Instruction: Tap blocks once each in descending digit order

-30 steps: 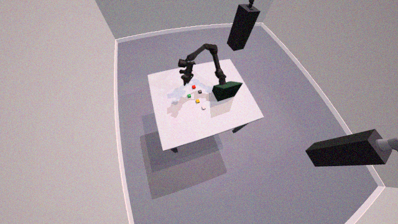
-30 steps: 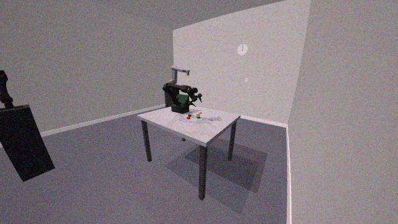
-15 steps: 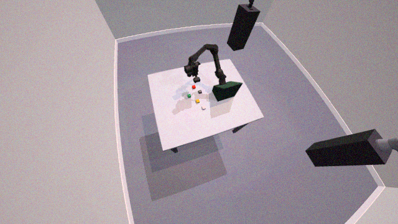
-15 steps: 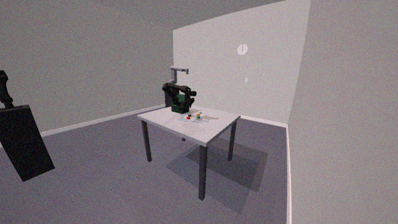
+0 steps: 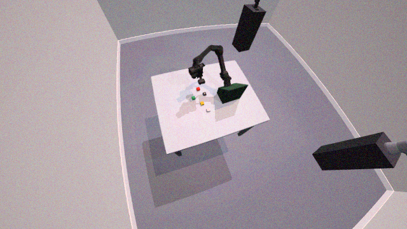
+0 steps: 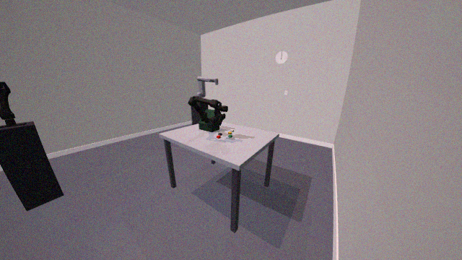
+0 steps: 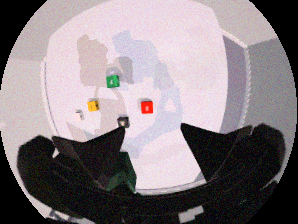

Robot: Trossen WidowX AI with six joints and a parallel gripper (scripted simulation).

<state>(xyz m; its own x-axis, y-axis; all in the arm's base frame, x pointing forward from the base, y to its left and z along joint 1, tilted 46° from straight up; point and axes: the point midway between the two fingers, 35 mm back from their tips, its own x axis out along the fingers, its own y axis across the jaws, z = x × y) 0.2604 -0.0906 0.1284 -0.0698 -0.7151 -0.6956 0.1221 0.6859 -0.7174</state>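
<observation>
Now: the dark block 3 cm behind my gripper tip, 9 cm to the left of it and 12 cm below it. Round my gripper tip: red block: 1 cm to the left, 12 cm below; yellow block: 4 cm ahead, 19 cm to the left, 12 cm below; green block: 10 cm ahead, 9 cm to the left, 12 cm below.
</observation>
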